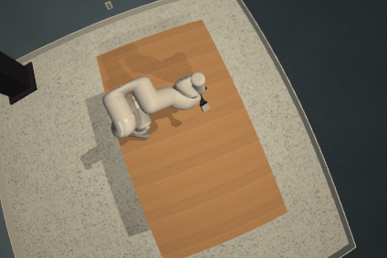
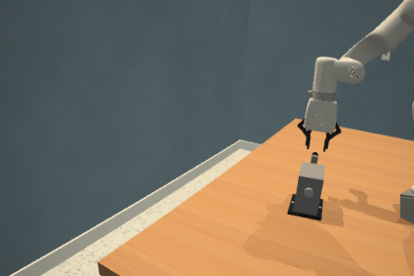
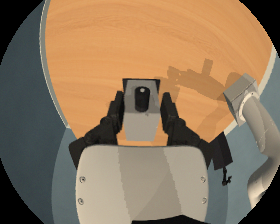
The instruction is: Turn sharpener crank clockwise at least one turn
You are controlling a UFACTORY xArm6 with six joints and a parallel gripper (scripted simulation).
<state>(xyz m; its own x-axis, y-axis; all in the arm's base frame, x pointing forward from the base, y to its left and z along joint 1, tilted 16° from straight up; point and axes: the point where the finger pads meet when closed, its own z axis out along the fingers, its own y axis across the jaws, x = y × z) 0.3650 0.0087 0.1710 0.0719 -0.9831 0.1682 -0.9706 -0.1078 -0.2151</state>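
Right now the dark crank knob is 2 cm to the left of my hand and 4 cm below it.
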